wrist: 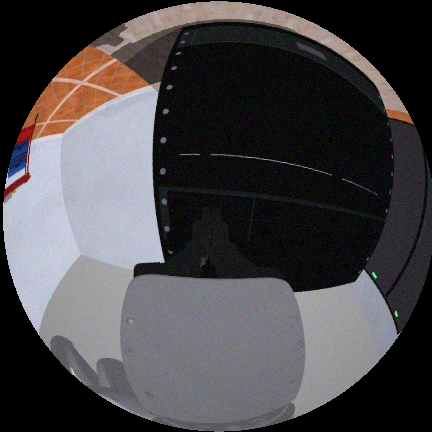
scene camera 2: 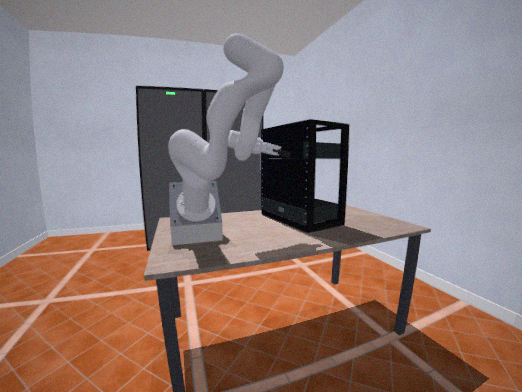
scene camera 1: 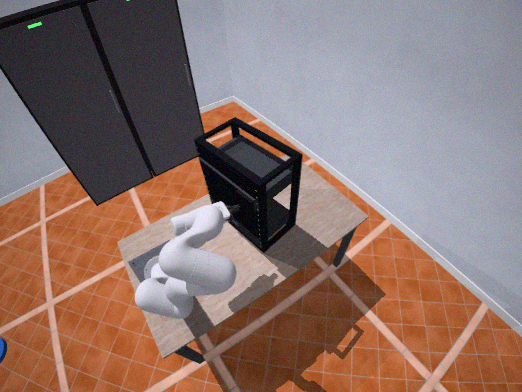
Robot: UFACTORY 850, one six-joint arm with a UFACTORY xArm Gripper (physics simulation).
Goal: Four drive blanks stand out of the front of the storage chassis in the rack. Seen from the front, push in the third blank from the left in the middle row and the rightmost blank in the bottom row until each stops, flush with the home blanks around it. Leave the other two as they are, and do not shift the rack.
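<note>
The black rack (scene camera 1: 262,220) (scene camera 2: 311,185) (wrist: 159,150) stands upright on the table. The dark storage chassis (scene camera 1: 252,156) (scene camera 2: 328,150) (wrist: 310,235) sits in its upper part. The wrist view is upside down, with the table at the top. My gripper (scene camera 1: 238,206) (scene camera 2: 288,154) (wrist: 208,218) is shut and empty. Its fingertips are at the chassis front, near its lower edge and by the right post as seen from the front. Contact cannot be told. A vertical seam shows beside the fingers. The blanks are too dark to tell apart, and how far each stands out cannot be seen.
A lower unit (scene camera 2: 281,209) (wrist: 220,37) with a small grey label sits at the rack's bottom. The table (scene camera 1: 240,240) (scene camera 2: 250,227) extends in front of the rack. Tall dark cabinets (scene camera 1: 55,100) (scene camera 2: 170,150) (wrist: 407,165) stand beyond the rack's left side.
</note>
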